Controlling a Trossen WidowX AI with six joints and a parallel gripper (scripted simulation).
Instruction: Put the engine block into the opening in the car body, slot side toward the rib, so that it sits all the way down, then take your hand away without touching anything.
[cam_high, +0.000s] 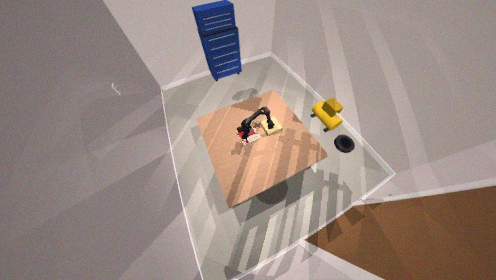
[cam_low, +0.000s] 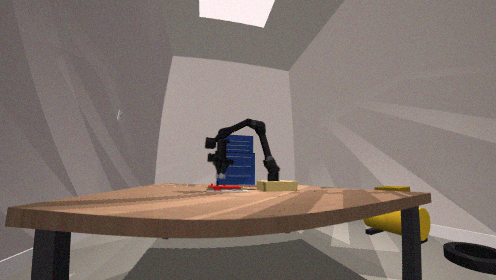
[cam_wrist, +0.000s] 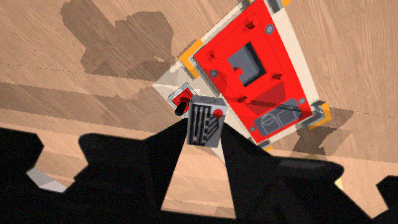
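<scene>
My gripper tip is now 4 cm past the grey base plate, 7 cm to the left of it and 8 cm above it. From my gripper tip the other things lie so: grey engine block: 1 cm below.
</scene>
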